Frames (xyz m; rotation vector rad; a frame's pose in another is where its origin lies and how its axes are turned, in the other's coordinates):
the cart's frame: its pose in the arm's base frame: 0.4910 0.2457 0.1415 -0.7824 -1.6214 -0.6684
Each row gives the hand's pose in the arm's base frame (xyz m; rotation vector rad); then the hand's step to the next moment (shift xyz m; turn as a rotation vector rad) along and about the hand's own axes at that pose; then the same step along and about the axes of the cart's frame.
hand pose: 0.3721 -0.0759 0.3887 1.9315 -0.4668 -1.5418
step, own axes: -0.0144 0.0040 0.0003 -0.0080 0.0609 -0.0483
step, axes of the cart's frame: 0.0143 0.0009 0.0043 0.0414 0.0228 -0.0622
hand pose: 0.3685 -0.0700 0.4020 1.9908 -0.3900 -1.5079
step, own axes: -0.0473 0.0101 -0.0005 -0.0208 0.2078 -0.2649
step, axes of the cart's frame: 0.0460 0.0020 0.0149 0.1450 0.1693 -0.2532
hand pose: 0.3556 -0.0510 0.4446 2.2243 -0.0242 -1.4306
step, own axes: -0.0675 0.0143 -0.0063 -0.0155 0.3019 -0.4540
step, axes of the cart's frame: 0.0680 -0.0111 0.0076 0.2159 0.3123 -0.3916
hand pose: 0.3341 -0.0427 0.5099 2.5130 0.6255 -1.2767
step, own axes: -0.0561 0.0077 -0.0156 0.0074 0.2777 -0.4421
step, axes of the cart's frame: 0.0537 -0.0201 -0.0127 0.1941 0.3193 -0.3647
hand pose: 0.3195 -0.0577 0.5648 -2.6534 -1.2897 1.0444
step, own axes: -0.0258 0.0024 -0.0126 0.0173 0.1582 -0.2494
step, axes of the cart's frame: 0.0213 -0.0117 -0.0155 0.1021 0.1905 -0.2020
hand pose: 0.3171 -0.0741 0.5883 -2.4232 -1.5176 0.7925
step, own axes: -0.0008 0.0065 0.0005 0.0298 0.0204 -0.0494
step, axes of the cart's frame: -0.0038 0.0012 -0.0052 0.0195 0.0553 -0.0175
